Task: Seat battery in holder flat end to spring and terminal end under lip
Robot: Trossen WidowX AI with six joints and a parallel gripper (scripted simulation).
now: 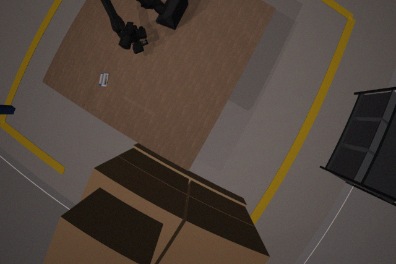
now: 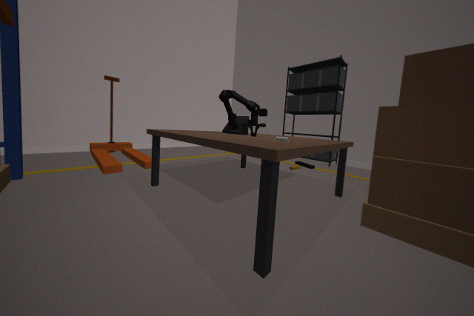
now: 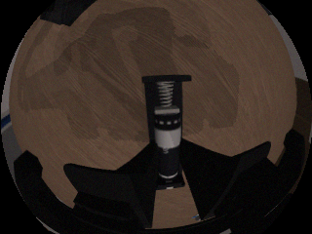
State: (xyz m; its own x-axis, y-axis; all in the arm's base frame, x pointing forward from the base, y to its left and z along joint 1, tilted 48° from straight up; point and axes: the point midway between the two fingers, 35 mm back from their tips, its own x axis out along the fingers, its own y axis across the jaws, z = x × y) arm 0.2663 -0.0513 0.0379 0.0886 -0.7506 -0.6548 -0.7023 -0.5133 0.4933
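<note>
My gripper tip is now 1 cm below the battery.
</note>
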